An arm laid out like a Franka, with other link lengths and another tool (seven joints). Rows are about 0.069 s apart.
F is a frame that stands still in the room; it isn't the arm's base.
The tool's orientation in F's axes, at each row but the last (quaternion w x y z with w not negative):
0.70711, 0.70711, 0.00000, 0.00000
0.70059, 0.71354, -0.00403, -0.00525
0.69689, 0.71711, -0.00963, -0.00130
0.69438, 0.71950, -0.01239, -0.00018
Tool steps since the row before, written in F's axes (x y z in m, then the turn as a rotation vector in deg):
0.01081, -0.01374, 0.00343, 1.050, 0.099, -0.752
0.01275, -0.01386, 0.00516, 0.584, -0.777, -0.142
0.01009, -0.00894, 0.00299, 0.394, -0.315, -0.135
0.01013, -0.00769, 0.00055, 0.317, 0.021, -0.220
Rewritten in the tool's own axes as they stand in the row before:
0.01081, 0.00343, 0.01374, 1.050, -0.752, -0.099
0.01292, 0.00543, 0.01359, 0.594, -0.127, 0.772
0.01026, 0.00312, 0.00870, 0.397, -0.131, 0.313
0.01028, 0.00064, 0.00749, 0.313, -0.226, -0.019

